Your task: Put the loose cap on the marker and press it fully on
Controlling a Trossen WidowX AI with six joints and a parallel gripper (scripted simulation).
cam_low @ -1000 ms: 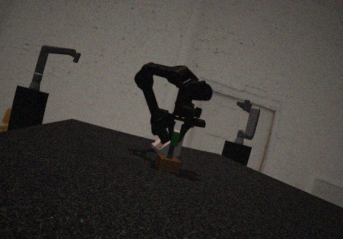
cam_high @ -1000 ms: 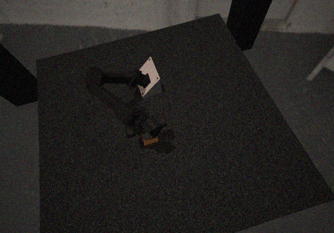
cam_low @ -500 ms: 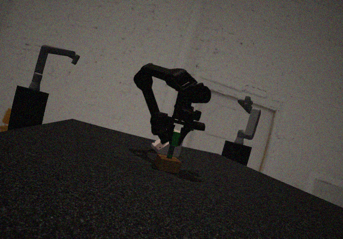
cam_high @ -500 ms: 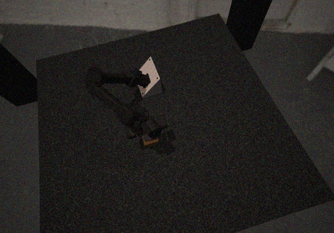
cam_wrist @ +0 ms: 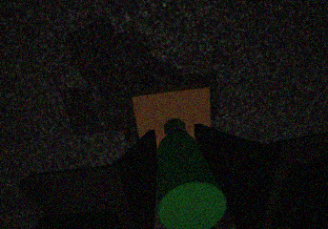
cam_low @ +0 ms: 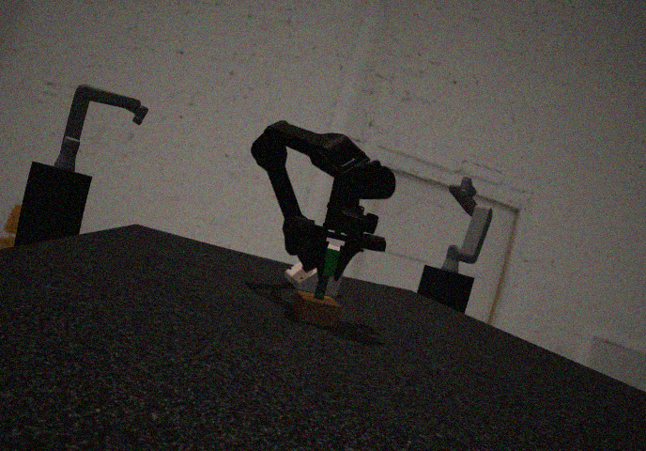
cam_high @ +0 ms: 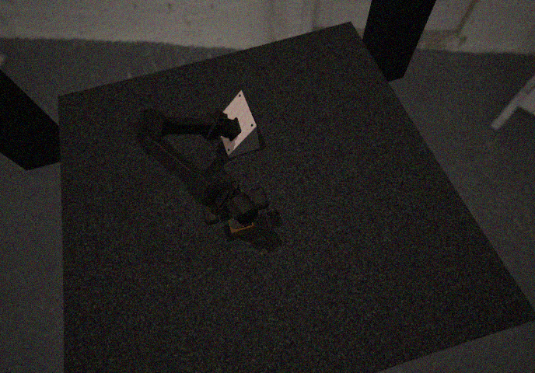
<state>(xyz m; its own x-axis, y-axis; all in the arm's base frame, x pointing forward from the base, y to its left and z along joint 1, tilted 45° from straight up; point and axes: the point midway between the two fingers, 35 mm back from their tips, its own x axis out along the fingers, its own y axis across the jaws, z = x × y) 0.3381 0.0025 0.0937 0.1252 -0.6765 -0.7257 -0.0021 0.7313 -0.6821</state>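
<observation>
Now: gripper tip 10 mm past the dark marker and 10 mm above it. The rest, counted from my gripper tip: holder block: 60 mm below, 10 mm behind; green cap: 30 mm above, 10 mm behind.
</observation>
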